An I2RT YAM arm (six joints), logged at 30 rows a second.
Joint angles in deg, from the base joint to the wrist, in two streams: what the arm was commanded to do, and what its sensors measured. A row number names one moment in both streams.
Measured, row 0:
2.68, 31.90, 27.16, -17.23, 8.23, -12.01
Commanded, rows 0 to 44:
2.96, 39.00, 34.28, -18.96, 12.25, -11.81
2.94, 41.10, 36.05, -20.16, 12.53, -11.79
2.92, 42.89, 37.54, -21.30, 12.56, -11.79
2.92, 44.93, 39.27, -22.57, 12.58, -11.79
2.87, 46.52, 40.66, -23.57, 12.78, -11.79
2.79, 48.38, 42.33, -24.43, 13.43, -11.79
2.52, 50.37, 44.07, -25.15, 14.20, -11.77
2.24, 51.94, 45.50, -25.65, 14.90, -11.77
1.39, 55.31, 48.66, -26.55, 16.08, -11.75
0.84, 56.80, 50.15, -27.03, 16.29, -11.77
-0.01, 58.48, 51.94, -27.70, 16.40, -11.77
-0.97, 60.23, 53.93, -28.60, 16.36, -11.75
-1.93, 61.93, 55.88, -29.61, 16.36, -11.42
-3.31, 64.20, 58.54, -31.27, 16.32, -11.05
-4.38, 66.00, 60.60, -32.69, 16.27, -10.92
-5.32, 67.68, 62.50, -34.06, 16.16, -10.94
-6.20, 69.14, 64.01, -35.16, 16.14, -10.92
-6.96, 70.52, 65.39, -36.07, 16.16, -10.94
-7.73, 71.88, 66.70, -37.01, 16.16, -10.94
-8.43, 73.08, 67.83, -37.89, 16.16, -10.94
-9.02, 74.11, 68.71, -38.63, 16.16, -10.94
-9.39, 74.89, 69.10, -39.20, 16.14, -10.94
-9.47, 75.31, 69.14, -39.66, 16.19, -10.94
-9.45, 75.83, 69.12, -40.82, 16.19, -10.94
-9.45, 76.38, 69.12, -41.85, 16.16, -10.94
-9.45, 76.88, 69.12, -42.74, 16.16, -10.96
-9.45, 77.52, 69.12, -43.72, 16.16, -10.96
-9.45, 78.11, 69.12, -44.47, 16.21, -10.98
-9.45, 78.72, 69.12, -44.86, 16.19, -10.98
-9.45, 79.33, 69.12, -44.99, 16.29, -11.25
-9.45, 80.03, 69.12, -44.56, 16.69, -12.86
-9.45, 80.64, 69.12, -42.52, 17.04, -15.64
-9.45, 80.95, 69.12, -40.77, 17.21, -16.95
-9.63, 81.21, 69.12, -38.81, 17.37, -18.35
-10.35, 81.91, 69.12, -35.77, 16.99, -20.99
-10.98, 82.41, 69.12, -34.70, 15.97, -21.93
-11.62, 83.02, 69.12, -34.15, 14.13, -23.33
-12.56, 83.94, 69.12, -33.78, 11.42, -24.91
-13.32, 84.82, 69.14, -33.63, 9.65, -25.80
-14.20, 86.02, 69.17, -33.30, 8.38, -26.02
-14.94, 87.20, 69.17, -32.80, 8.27, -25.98
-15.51, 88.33, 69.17, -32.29, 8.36, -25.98
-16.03, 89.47, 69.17, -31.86, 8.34, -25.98
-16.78, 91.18, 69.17, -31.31, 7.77, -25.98
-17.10, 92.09, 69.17, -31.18, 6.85, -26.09
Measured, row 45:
-15.64, 88.53, 68.18, -31.86, 10.44, -23.94
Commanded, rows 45 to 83:
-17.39, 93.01, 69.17, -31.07, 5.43, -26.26
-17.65, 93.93, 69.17, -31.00, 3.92, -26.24
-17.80, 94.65, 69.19, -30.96, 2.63, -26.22
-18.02, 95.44, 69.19, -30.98, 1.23, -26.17
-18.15, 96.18, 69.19, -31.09, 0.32, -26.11
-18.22, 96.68, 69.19, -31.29, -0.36, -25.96
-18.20, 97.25, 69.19, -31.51, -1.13, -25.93
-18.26, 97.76, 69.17, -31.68, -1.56, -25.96
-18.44, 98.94, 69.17, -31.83, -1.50, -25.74
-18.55, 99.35, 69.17, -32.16, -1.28, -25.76
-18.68, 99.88, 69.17, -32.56, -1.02, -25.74
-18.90, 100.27, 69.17, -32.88, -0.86, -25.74
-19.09, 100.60, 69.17, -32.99, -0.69, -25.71
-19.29, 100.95, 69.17, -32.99, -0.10, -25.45
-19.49, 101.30, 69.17, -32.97, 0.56, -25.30
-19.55, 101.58, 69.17, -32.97, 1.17, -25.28
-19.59, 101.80, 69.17, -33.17, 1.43, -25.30
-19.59, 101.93, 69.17, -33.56, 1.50, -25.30
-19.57, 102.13, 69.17, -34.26, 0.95, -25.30
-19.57, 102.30, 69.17, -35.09, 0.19, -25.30
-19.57, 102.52, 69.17, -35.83, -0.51, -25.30
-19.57, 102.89, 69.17, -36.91, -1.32, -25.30
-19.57, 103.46, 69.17, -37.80, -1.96, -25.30
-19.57, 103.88, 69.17, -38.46, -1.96, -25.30
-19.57, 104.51, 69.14, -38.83, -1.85, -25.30
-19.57, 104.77, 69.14, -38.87, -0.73, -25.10
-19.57, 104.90, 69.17, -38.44, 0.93, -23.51
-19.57, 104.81, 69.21, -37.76, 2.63, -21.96
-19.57, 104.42, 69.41, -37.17, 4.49, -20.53
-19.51, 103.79, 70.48, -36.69, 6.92, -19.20
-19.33, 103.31, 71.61, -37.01, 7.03, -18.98
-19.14, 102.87, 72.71, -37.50, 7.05, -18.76
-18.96, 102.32, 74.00, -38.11, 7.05, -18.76
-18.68, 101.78, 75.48, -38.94, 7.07, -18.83
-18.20, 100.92, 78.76, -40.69, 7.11, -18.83
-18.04, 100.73, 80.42, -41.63, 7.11, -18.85
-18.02, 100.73, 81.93, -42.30, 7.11, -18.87
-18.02, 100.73, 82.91, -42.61, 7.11, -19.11
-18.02, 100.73, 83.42, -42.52, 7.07, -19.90
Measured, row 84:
-18.61, 103.28, 79.20, -42.26, 5.96, -20.53
